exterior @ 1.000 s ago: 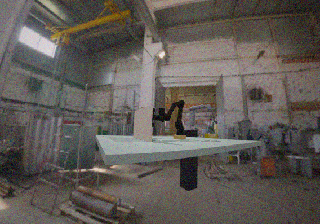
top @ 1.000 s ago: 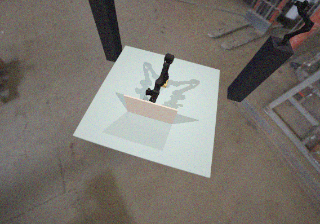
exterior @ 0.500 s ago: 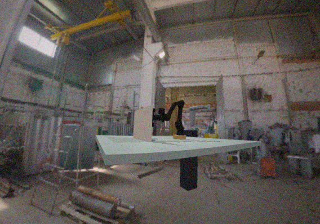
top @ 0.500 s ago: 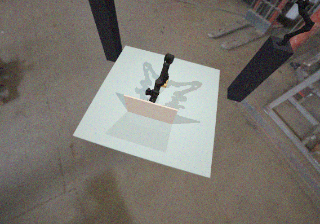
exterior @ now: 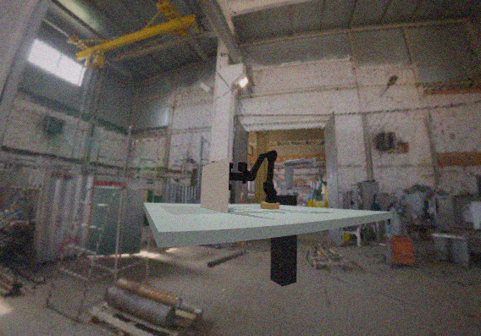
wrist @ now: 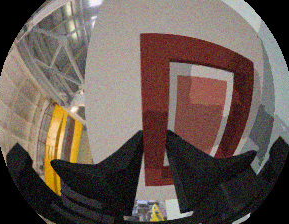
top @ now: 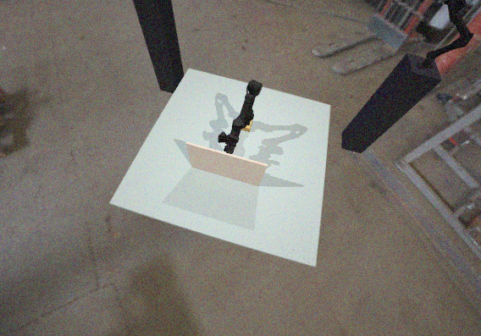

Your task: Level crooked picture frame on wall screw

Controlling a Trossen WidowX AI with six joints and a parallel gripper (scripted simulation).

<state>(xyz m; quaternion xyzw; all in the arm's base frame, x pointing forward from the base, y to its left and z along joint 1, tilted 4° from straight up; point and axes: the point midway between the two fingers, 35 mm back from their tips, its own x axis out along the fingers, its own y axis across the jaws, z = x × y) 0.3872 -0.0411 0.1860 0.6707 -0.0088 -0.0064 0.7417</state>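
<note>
Right now my gripper tip is 50 mm above the picture frame, 10 mm to the left of it and 10 mm short of it. Also, from my gripper tip: wall panel (70 mm below, 20 mm ahead).
</note>
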